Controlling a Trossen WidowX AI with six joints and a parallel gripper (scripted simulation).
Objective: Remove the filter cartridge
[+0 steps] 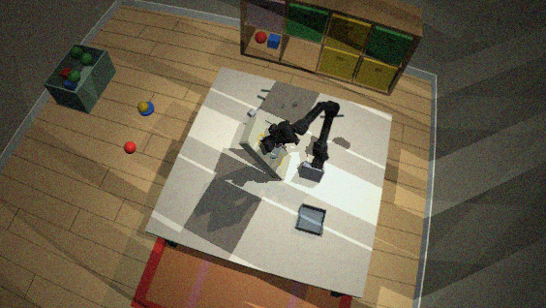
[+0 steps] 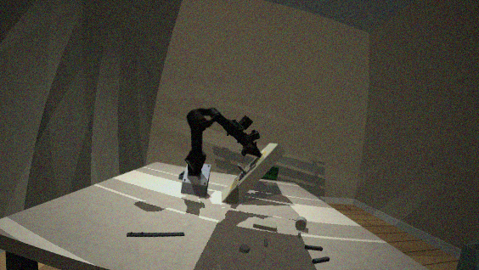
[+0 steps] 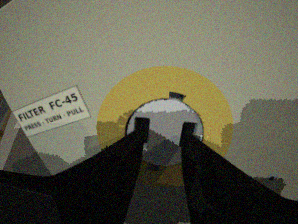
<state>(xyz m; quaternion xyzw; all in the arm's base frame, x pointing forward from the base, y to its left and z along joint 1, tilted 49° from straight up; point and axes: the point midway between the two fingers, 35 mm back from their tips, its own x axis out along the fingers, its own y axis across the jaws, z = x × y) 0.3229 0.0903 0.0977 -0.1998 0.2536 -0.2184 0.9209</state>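
Right now the round filter cartridge is 2 cm ahead of my gripper tip and 1 cm below it. From my gripper tip the other things lie so: service panel 3 cm behind, 9 cm below; then square grey tray 38 cm behind, 30 cm to the left, 25 cm below.
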